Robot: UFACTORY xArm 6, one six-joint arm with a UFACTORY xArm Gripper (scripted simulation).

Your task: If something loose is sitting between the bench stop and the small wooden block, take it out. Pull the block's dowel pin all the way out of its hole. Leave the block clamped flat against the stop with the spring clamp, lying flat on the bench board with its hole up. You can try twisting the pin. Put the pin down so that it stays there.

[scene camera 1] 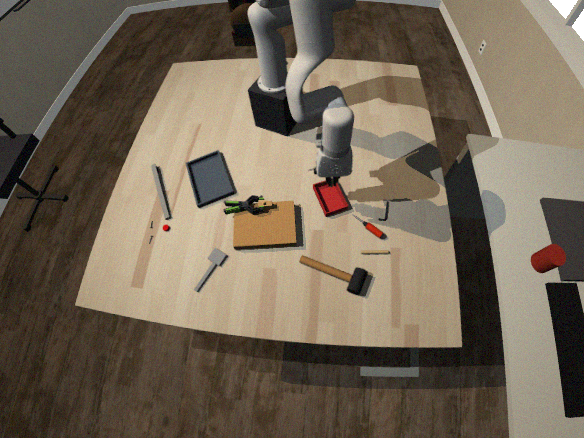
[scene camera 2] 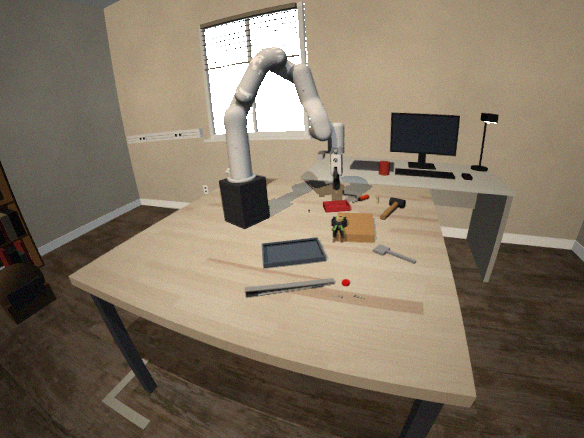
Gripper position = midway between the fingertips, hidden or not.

In view: the gripper [scene camera 1: 331,182], a grey tray [scene camera 1: 208,175], a steel ruler [scene camera 2: 254,291] and a red bin [scene camera 1: 333,201].
The grey tray also shows in scene camera 2 [scene camera 2: 301,251].
